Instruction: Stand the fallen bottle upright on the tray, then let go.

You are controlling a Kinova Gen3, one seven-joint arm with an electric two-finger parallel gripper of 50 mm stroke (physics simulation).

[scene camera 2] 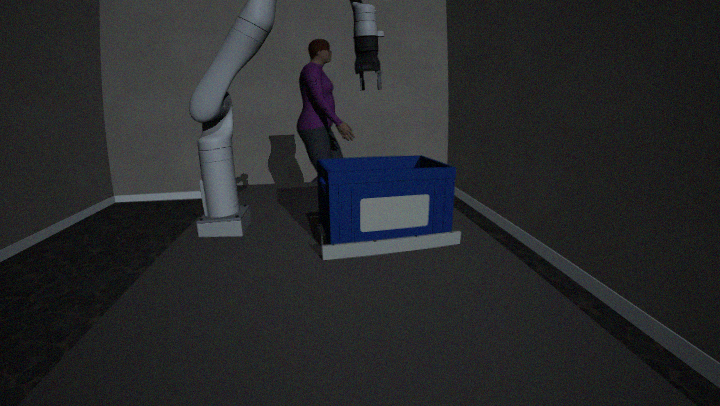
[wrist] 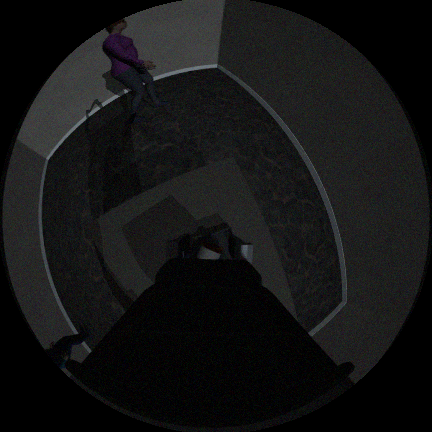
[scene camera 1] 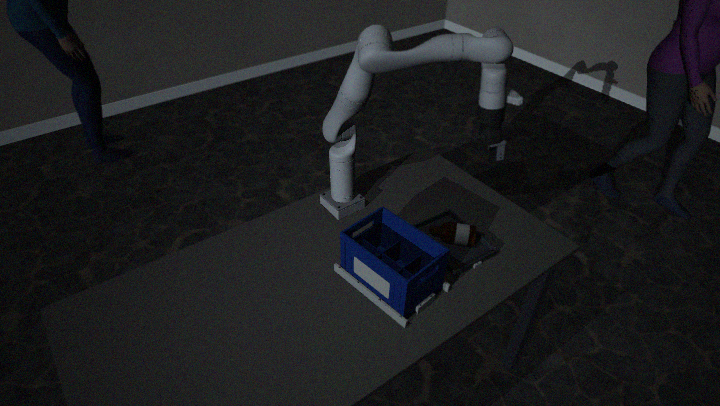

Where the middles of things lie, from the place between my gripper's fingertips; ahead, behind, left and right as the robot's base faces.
Labels:
Right now the pale rail (scene camera 2: 385, 246) is 460 mm to the right of my hand, 340 mm below it and 50 mm ahead of it.

